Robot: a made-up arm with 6 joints.
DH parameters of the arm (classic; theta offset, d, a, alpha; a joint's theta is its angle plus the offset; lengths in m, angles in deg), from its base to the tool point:
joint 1: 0 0.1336 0 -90
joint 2: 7.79 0 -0.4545 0
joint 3: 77.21 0 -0.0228 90
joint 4: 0 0.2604 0 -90
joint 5: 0 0 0.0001 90
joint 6: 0 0.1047 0 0
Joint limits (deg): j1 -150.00..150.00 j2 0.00..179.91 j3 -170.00..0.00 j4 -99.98..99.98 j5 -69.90..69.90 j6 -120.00..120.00
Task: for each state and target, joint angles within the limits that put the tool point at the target. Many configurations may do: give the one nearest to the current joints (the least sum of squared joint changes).
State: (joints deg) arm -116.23 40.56 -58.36 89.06 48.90 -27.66
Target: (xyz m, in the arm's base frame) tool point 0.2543 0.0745 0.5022
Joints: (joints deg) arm -143.17 8.03 -51.95 87.22 62.50 -27.66
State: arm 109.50 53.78 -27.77 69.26 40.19 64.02
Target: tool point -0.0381 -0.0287 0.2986
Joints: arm 116.16 36.82 -6.24 60.92 30.74 64.02
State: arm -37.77 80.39 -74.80 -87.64 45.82 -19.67
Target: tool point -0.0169 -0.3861 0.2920
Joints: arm -80.62 105.31 -45.89 -81.91 50.10 -19.67
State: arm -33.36 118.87 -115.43 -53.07 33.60 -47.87
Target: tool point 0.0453 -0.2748 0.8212
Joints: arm -68.04 85.73 -126.76 -59.39 42.34 -47.87
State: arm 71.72 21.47 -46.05 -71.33 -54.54 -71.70
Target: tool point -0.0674 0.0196 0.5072
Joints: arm 69.70 34.54 -33.22 -71.57 -44.87 -71.70
